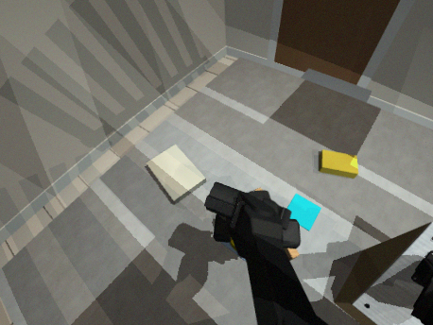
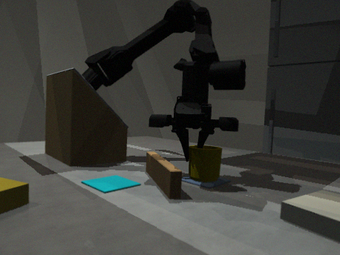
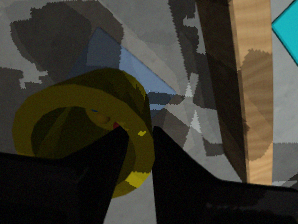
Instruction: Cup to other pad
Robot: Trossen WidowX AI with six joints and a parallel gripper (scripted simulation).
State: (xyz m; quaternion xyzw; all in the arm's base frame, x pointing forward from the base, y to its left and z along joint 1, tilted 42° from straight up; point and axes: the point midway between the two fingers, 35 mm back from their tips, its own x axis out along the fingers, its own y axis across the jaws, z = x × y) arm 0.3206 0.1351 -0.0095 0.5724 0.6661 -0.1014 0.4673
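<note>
Right now the teal pad is 7 cm behind my gripper tip, 16 cm to the right of it and 5 cm below it. The rest, counted from my gripper tip: beige slab 32 cm ahead, 4 cm to the right, 3 cm below; then wooden bar 2 cm behind, 7 cm to the right, 2 cm below; then cup 2 cm ahead, 1 cm to the left.
</note>
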